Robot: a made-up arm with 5 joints. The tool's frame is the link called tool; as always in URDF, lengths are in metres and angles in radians.
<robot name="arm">
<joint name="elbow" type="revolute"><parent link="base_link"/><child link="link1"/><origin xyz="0.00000 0.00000 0.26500" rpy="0.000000 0.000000 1.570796"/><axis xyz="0 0 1"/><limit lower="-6.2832" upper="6.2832" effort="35" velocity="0.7"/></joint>
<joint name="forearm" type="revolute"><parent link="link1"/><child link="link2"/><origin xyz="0.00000 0.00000 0.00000" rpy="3.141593 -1.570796 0.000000"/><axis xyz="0 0 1"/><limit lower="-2.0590" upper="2.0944" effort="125" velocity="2.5"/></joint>
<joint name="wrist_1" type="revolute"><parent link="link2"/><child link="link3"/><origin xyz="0.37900 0.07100 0.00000" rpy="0.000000 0.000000 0.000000"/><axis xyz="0 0 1"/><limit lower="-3.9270" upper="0.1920" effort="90" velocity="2.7"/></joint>
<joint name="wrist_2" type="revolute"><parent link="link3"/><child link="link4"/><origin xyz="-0.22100 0.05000 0.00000" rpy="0.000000 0.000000 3.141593"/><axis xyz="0 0 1"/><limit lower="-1.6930" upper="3.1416" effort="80" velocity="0.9"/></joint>
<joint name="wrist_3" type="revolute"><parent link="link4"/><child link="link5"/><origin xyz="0.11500 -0.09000 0.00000" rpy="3.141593 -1.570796 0.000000"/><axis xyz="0 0 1"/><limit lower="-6.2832" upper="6.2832" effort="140" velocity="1.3"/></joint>
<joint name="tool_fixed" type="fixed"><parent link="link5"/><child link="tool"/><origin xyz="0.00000 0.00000 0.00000" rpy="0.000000 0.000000 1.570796"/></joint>
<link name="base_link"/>
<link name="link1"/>
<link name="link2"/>
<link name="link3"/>
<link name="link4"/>
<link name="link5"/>
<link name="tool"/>
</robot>
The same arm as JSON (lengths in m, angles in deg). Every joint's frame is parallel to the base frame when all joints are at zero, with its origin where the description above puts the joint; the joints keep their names.
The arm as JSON. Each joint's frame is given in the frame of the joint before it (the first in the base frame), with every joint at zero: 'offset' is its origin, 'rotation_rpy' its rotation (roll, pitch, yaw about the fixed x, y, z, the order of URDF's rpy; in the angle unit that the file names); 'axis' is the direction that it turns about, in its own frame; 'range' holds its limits. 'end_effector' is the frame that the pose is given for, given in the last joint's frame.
{
  "length_unit": "m",
  "angle_unit": "deg",
  "chain": [
    {
      "id": "elbow",
      "offset": [
        0.0,
        0.0,
        0.265
      ],
      "rotation_rpy": [
        0.0,
        0.0,
        0.0
      ],
      "axis": [
        0.0,
        0.0,
        1.0
      ],
      "range": [
        -360.0,
        360.0
      ]
    },
    {
      "id": "forearm",
      "offset": [
        0.0,
        0.0,
        0.0
      ],
      "rotation_rpy": [
        0.0,
        0.0,
        0.0
      ],
      "axis": [
        0.0,
        1.0,
        0.0
      ],
      "range": [
        -117.97,
        120.0
      ]
    },
    {
      "id": "wrist_1",
      "offset": [
        0.071,
        0.0,
        0.379
      ],
      "rotation_rpy": [
        0.0,
        0.0,
        0.0
      ],
      "axis": [
        0.0,
        1.0,
        0.0
      ],
      "range": [
        -225.0,
        11.0
      ]
    },
    {
      "id": "wrist_2",
      "offset": [
        0.05,
        0.0,
        -0.221
      ],
      "rotation_rpy": [
        0.0,
        0.0,
        0.0
      ],
      "axis": [
        0.0,
        1.0,
        0.0
      ],
      "range": [
        -97.0,
        180.0
      ]
    },
    {
      "id": "wrist_3",
      "offset": [
        0.09,
        0.0,
        -0.115
      ],
      "rotation_rpy": [
        0.0,
        0.0,
        0.0
      ],
      "axis": [
        0.0,
        0.0,
        -1.0
      ],
      "range": [
        -360.0,
        360.0
      ]
    }
  ],
  "end_effector": {
    "offset": [
      0.0,
      0.0,
      0.0
    ],
    "rotation_rpy": [
      180.0,
      0.0,
      0.0
    ]
  }
}

